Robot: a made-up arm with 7 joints. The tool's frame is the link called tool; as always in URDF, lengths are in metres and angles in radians. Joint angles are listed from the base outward. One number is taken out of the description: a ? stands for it. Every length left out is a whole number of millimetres.
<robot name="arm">
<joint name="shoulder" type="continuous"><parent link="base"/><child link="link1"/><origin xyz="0 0 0.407" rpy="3.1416 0 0"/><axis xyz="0 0 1"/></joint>
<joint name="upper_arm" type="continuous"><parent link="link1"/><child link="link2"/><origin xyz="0 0.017 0" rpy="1.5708 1.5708 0"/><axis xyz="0 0 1"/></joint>
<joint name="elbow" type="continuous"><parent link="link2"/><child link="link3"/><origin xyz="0.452 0 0" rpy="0 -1.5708 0"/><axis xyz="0 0 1"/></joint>
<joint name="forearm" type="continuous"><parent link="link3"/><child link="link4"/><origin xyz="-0.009 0 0" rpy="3.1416 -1.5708 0"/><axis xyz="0 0 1"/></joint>
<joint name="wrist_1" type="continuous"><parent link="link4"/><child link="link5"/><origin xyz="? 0 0" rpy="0 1.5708 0"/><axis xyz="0 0 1"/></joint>
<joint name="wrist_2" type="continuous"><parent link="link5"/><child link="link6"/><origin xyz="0 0 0" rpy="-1.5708 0 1.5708"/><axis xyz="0 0 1"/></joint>
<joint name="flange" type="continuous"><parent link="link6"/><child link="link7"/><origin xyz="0 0.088 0" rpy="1.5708 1.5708 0"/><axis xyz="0 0 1"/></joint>
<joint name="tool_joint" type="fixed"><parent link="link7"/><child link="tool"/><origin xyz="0 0 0" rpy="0 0 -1.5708"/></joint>
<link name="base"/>
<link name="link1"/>
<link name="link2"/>
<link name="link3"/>
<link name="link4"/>
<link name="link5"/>
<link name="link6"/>
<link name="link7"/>
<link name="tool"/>
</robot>
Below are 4 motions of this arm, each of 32 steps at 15 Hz.
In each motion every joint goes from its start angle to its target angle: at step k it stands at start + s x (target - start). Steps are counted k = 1, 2, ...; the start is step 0. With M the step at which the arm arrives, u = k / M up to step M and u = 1 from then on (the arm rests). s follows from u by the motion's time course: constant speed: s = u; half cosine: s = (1 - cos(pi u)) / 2; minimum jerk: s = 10 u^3 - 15 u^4 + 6 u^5.
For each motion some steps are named. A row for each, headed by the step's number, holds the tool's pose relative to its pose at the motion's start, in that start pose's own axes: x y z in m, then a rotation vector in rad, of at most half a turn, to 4 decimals.
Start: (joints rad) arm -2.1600 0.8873 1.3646 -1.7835 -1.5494 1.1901 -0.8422
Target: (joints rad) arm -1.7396 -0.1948 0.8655 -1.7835 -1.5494 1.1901 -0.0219
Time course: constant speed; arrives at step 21
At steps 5, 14, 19, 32:
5: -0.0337 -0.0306 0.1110 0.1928 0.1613 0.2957
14: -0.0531 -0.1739 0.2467 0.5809 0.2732 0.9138
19: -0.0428 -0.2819 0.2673 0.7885 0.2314 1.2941
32: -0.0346 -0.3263 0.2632 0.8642 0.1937 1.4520

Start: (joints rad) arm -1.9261 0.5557 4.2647 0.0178 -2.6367 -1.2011 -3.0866
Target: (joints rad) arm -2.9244 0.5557 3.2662 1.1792 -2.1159 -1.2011 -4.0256
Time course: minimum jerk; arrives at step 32
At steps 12, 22, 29, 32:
12: 0.0958 -0.1199 -0.1049 -0.4122 -0.3885 -0.1600
22: 0.2146 -0.3523 0.0011 -1.2112 -0.9220 -0.1517
29: 0.2215 -0.3656 0.0774 -1.4769 -0.9812 -0.1201
32: 0.2215 -0.3653 0.0805 -1.4881 -0.9824 -0.1191

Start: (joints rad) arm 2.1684 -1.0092 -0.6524 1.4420 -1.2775 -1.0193 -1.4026
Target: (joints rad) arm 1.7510 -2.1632 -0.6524 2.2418 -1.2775 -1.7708 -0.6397
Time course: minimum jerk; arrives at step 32
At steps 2, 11, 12, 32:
2: 0.0004 -0.0009 0.0010 -0.0015 -0.0010 0.0014
11: 0.0227 -0.0969 0.0986 -0.1759 -0.0763 0.1329
12: 0.0225 -0.1186 0.1203 -0.2210 -0.0863 0.1596
32: -0.1647 -0.3594 0.4104 -0.9983 0.1692 0.4108

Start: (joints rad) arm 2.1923 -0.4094 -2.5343 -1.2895 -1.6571 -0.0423 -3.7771
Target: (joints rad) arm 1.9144 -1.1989 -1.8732 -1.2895 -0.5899 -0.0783 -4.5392
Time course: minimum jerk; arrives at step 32
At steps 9, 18, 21, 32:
9: -0.0235 -0.0619 0.0379 -0.1023 0.0084 -0.0157
18: -0.1828 -0.2212 0.1820 -0.3968 0.1450 -0.1438
21: -0.2583 -0.2484 0.2305 -0.4673 0.2237 -0.2100
32: -0.3780 -0.2594 0.2968 -0.5372 0.3591 -0.3219

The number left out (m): -0.232
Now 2 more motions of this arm.
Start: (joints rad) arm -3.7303 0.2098 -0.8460 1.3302 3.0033 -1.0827 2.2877
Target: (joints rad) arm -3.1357 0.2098 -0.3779 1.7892 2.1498 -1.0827 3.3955
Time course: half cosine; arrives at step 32
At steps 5, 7, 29, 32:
5: -0.0084 0.0145 0.0000 0.0040 -0.0124 -0.0106
7: -0.0156 0.0280 0.0005 0.0043 -0.0227 -0.0218
29: -0.0576 0.2510 0.0591 -0.2758 0.1726 -0.2808
32: -0.0567 0.2564 0.0614 -0.2840 0.1890 -0.2874

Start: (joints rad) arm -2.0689 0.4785 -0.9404 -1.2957 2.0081 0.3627 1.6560
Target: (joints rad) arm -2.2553 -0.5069 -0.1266 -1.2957 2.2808 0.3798 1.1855
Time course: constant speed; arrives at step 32
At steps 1, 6, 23, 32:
1: 0.0161 0.0155 -0.0016 0.0148 -0.0217 -0.0345
6: 0.1052 0.0819 -0.0083 0.0815 -0.1391 -0.2039
23: 0.4618 0.1516 -0.0027 0.2156 -0.6457 -0.7111
32: 0.6395 0.0983 0.0252 0.2310 -0.9762 -0.9052

